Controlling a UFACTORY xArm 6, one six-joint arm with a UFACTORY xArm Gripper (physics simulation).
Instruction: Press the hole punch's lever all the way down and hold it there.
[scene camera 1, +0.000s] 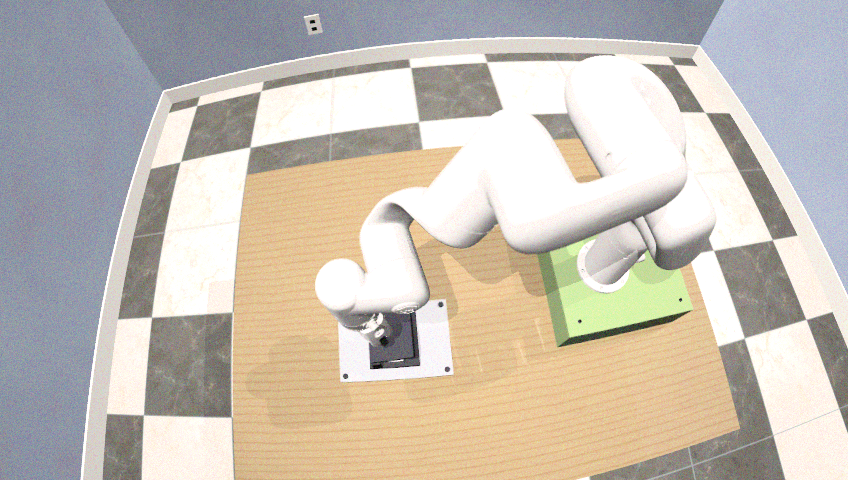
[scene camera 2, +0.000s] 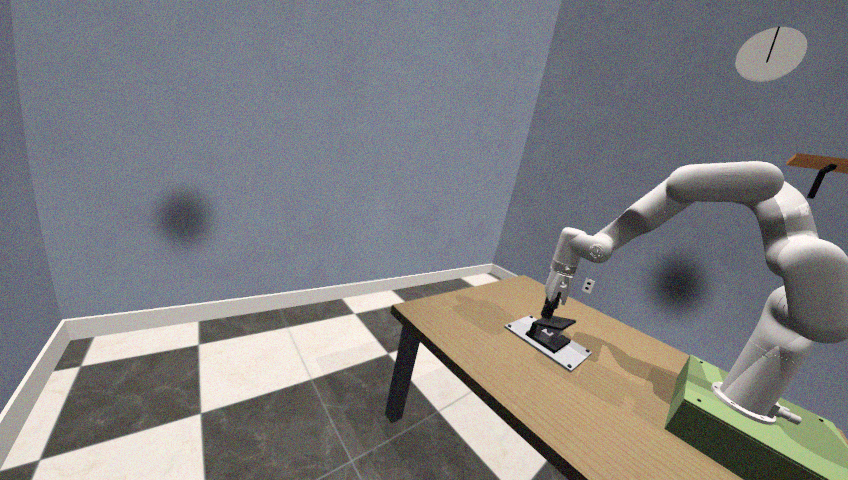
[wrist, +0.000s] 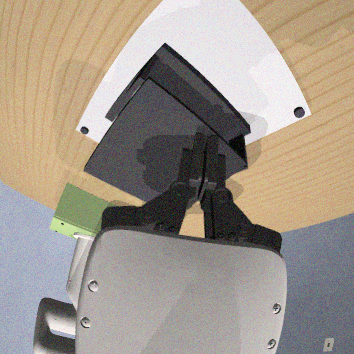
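Seen in the pictures: gripper, fingertip midpoint: (scene camera 2: 545, 317) (wrist: 203, 146); arm's base, origin of the base link: (scene camera 1: 602, 266) (scene camera 2: 740, 403) (wrist: 92, 238).
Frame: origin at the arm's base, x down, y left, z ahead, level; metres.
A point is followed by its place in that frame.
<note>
The black hole punch stands on a pale plate (scene camera 1: 437, 342) {x 0.087, y 0.048, z 0.382 m} (scene camera 2: 576, 358) {x 0.088, y 0.046, z 0.371 m} (wrist: 210, 45) {x 0.087, y 0.046, z 0.553 m}. Its flat lever (scene camera 1: 402, 342) {x 0.010, y 0.050, z 0.452 m} (scene camera 2: 562, 323) {x 0.008, y 0.037, z 0.447 m} (wrist: 130, 120) {x 0.024, y 0.068, z 0.495 m} is tilted up, with an open wedge between it and the punch's base (scene camera 2: 555, 343) {x 0.076, y 0.050, z 0.442 m} (wrist: 195, 87) {x 0.075, y 0.033, z 0.518 m} in the second scene view. My gripper (scene camera 1: 383, 342) {x 0.026, y 0.013, z 0.507 m} (scene camera 2: 546, 314) {x 0.026, y 0.013, z 0.507 m} (wrist: 203, 146) {x 0.026, y 0.013, z 0.507 m} is shut and empty, pointing down. Its fingertips are at the lever's top near the hinge end; whether they touch it is hard to tell. In the first scene view the wrist hides part of the punch.
The plate lies on the wooden table (scene camera 1: 297, 237) {x 0.096, y -0.279, z 0.660 m} (scene camera 2: 476, 342) {x 0.095, y 0.254, z 0.609 m}, with dark bolts at its corners. The green block (scene camera 1: 624, 309) {x -0.002, y 0.106, z -0.013 m} (scene camera 2: 684, 410) {x 0.025, y 0.128, z 0.116 m} (wrist: 82, 207) {x 0.051, y 0.064, z 0.122 m} under the arm's base stands at the table's other end. The table's edge is beyond the punch.
</note>
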